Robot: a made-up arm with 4 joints. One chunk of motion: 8 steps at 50 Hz.
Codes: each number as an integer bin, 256 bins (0 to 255) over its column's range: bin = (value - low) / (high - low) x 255, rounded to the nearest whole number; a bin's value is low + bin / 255 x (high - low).
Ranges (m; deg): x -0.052..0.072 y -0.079..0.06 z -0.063..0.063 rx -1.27..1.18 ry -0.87..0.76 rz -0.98..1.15
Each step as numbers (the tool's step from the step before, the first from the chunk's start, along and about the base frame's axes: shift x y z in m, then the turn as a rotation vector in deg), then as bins.
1 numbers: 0.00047 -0.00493 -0.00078 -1.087 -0.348 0.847
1 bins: 108 136 126 19 82 219
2 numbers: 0.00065 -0.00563 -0.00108 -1.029 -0.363 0.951
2 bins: 108 135 125 25 79 231
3 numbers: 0.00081 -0.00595 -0.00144 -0.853 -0.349 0.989
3 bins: 109 134 125 43 82 236
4 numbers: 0.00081 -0.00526 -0.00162 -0.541 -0.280 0.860
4 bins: 109 135 124 76 92 220
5 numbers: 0.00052 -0.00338 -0.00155 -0.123 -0.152 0.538
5 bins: 108 139 124 119 112 182
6 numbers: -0.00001 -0.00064 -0.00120 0.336 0.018 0.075
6 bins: 107 144 125 167 139 126
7 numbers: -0.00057 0.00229 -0.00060 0.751 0.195 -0.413
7 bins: 106 149 126 210 167 68
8 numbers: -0.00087 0.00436 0.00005 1.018 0.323 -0.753
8 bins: 105 153 128 238 187 27
